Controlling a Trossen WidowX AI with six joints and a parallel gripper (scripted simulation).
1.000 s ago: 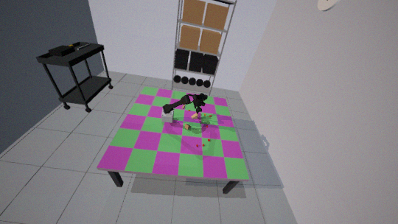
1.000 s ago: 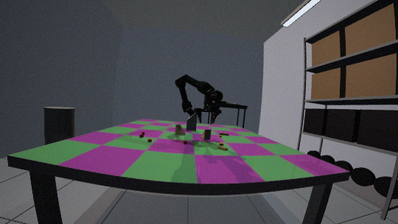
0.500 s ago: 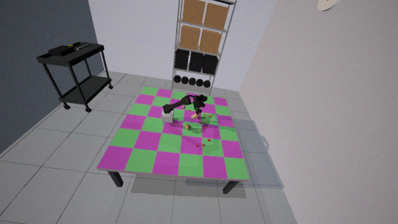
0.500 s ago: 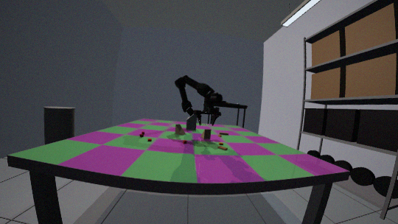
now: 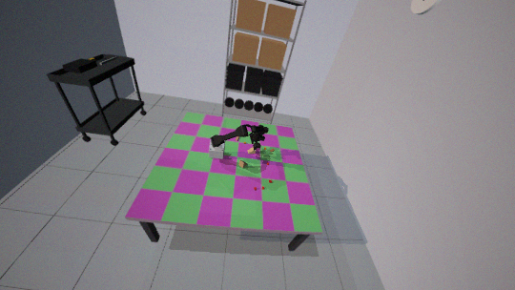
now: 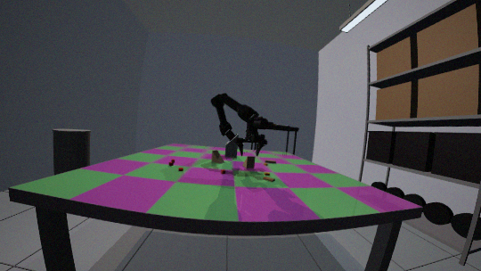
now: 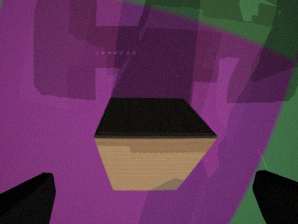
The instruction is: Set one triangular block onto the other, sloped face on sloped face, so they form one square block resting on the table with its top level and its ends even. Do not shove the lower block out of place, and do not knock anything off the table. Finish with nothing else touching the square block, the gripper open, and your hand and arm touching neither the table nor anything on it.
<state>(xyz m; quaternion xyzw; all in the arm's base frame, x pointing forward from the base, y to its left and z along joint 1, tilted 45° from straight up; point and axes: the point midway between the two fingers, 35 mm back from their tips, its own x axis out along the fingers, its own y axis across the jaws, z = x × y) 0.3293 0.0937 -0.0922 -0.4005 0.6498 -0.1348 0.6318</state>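
Right now the triangular block is 5 cm below my gripper tip.
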